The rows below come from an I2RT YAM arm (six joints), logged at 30 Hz.
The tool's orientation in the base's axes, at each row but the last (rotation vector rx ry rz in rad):
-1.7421, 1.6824, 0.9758
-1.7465, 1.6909, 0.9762
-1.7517, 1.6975, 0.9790
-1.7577, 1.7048, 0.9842
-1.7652, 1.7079, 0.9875
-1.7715, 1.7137, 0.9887
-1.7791, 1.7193, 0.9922
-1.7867, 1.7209, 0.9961
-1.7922, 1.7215, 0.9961
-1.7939, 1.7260, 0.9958
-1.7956, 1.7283, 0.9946
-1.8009, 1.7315, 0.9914
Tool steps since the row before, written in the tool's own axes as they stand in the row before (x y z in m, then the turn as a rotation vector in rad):
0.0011, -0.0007, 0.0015, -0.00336, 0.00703, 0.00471
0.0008, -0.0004, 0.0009, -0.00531, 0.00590, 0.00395
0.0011, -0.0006, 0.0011, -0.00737, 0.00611, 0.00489
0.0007, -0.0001, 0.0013, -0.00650, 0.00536, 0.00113
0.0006, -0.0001, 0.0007, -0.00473, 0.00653, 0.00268
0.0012, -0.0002, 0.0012, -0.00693, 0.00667, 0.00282
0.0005, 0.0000, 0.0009, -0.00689, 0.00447, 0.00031
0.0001, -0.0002, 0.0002, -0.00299, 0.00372, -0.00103
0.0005, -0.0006, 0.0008, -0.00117, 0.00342, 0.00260
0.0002, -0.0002, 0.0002, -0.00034, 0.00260, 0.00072
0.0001, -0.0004, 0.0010, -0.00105, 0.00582, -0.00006
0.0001, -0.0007, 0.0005, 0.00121, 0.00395, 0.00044
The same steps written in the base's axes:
0.0004, 0.0006, -0.0019, -0.00750, 0.00513, 0.00060
0.0002, 0.0002, -0.0012, -0.00620, 0.00584, 0.00246
0.0004, 0.0002, -0.0016, -0.00646, 0.00783, 0.00352
-0.0001, 0.0006, -0.0014, -0.00518, 0.00445, 0.00506
0.0000, 0.0002, -0.0009, -0.00666, 0.00441, 0.00289
-0.0001, 0.0002, -0.0017, -0.00672, 0.00591, 0.00452
-0.0002, 0.0004, -0.0009, -0.00412, 0.00420, 0.00573
0.0002, 0.0001, -0.0002, -0.00333, 0.00075, 0.00349
0.0004, 0.0003, -0.0010, -0.00378, 0.00234, -0.00023
0.0001, 0.0000, -0.0003, -0.00267, 0.00048, 0.00021
0.0002, 0.0007, -0.0008, -0.00565, 0.00000, 0.00174
0.0006, 0.0004, -0.0005, -0.00401, -0.00091, -0.00057

